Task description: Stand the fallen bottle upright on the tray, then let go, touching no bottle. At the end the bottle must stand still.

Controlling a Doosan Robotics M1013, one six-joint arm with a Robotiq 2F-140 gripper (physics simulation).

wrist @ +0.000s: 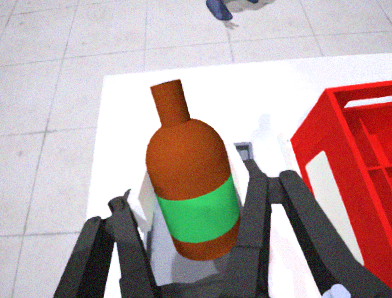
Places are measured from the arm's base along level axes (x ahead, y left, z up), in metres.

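Where they show: gripper, fingertip midpoint: [189,163].
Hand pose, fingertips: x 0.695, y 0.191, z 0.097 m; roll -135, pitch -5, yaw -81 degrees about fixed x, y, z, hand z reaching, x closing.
Each offset is from my fingertips to the top centre of the thing. "pt": to the spot under its first point. Level surfaces: height alone.
A brown bottle with a green label band [192,165] is in the middle of the wrist view, its neck pointing to the top of the picture and its base toward the gripper's palm. My gripper [189,163] is shut on this bottle, with one light finger pad on each side of its body. The grey tray @[pt dx -0.094, dy +0.057, dz -0.198 m] [167,260] shows behind and below the bottle, and a corner of it shows to the right of the bottle. The bottle and the fingers hide most of the tray. Whether the bottle's base touches the tray cannot be seen.
A red crate @[pt dx +0.057, dy -0.182, dz -0.080 m] [320,135] with compartments stands at the right, close to the gripper's right side. The white table top @[dz -0.204 m] [125,100] has its far and left edges in view. Tiled floor [40,100] lies beyond them, with a dark blue object [219,9] at the top.
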